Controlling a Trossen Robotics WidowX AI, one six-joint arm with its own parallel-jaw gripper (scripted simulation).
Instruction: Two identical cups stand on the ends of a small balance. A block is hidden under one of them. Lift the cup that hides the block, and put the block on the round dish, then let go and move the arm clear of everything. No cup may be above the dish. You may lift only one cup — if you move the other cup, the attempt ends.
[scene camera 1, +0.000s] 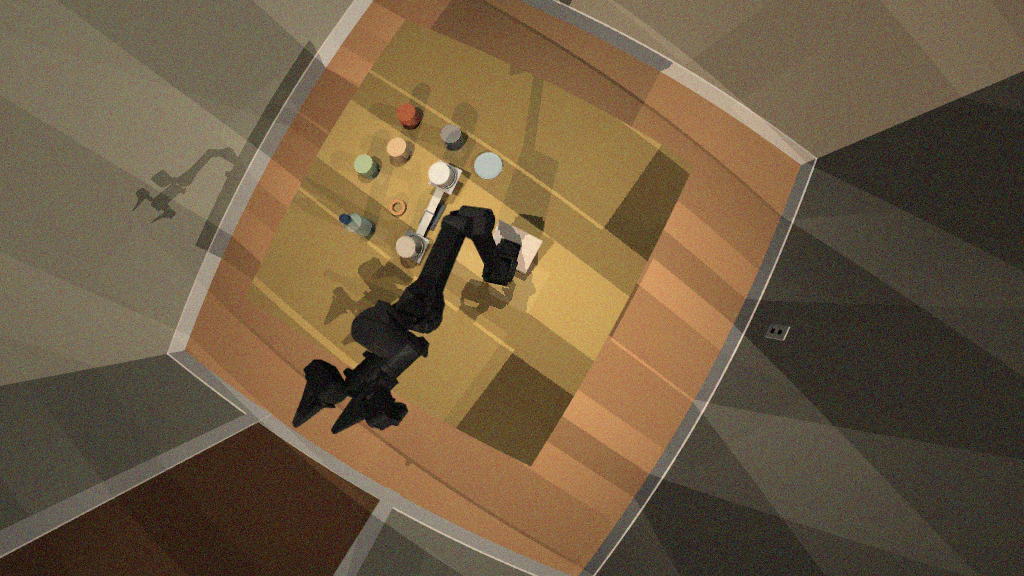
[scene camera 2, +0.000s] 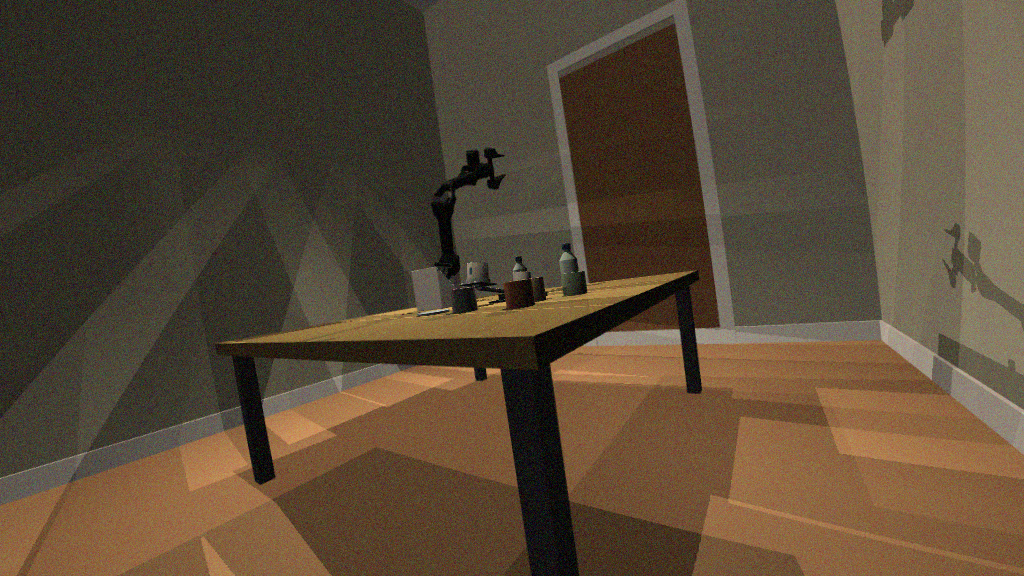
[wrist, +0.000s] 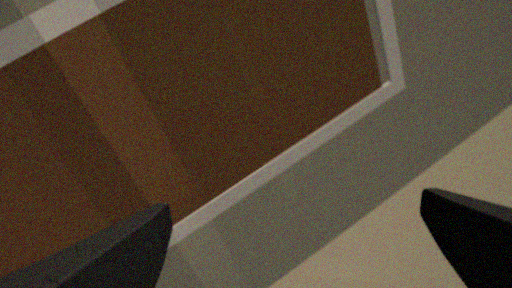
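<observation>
Open and holding nothing, the gripper appears in the wrist view as well. The scene also has a pale balance in it.
</observation>
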